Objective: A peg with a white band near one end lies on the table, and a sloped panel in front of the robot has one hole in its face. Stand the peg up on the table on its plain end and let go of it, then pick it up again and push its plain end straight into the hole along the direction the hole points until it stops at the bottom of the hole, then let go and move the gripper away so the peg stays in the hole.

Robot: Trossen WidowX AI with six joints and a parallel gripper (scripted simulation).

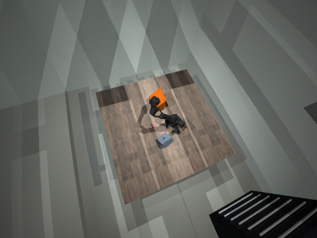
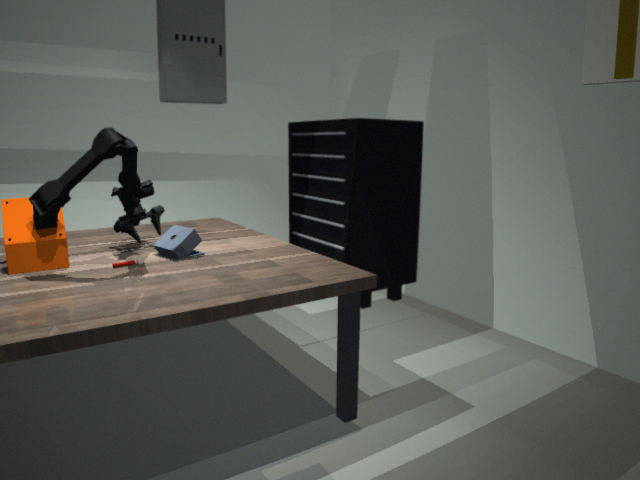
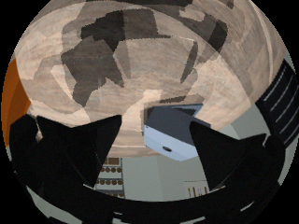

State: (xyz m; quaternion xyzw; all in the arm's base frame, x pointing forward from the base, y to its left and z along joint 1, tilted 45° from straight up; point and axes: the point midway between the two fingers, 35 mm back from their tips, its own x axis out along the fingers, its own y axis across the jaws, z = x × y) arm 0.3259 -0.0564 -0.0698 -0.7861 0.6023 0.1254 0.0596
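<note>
The red peg lies 13 cm to the right of my gripper tip, 11 cm behind it and 5 cm below it. The rest, counted from my gripper tip: blue-grey sloped panel (9 cm to the right, 7 cm ahead, 1 cm below).
</note>
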